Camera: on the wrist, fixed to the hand. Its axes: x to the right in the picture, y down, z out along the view.
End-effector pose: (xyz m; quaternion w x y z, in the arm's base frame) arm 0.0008 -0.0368 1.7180 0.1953 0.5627 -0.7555 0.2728
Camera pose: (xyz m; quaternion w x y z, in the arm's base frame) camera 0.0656 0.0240 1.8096 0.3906 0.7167 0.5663 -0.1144
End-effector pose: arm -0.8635 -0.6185 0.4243 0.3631 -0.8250 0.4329 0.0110
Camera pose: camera -0.8533 -0.6543 0.5463 0.0545 0.4510 0.7543 0.4741
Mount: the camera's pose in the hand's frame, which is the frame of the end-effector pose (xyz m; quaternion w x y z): -0.0089 -0.0664 -0.1086 0.0205 -0.0118 0.1458 -0.9890
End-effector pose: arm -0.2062 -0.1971 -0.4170 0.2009 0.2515 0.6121 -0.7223
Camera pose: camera -0.2261 -0.0790 -0.3731 0.7965 0.4973 -0.2991 0.1696
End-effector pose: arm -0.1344 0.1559 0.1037 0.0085 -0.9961 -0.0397 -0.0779
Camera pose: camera -0.1653 0.2189 0.2103 0.0828 -0.0301 0.9839 0.1557
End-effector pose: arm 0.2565 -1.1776 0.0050 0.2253 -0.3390 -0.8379 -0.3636
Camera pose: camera 0.2281 -1.2975 0.0380 0.2368 -0.8721 0.3153 0.2896
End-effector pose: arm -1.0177 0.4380 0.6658 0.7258 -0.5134 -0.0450 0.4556
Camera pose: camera -0.9241 0.3514 0.6707 0.4660 -0.0410 -0.4083 -0.7839
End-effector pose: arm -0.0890 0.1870 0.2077 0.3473 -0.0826 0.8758 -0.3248
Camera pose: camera -0.1596 0.1944 0.3137 0.4428 0.8246 0.0093 0.3519
